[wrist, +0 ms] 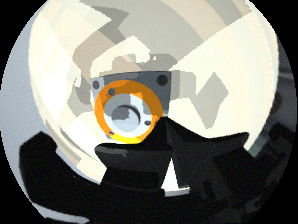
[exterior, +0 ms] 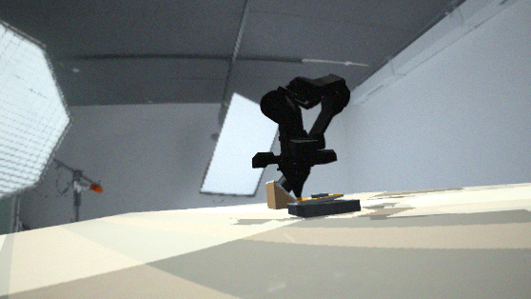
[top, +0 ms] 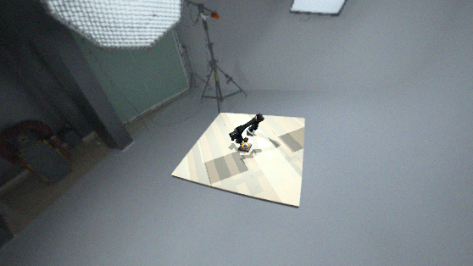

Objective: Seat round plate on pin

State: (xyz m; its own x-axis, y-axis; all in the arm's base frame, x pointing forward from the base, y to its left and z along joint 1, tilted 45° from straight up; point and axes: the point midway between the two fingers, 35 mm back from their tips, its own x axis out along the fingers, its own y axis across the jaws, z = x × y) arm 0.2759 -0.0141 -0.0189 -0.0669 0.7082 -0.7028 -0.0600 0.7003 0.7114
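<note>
Right now my gripper tip is 5 cm to the right of the dark square base and 1 cm above it. Round my gripper tip: round plate 1 cm behind, 3 cm to the left.
</note>
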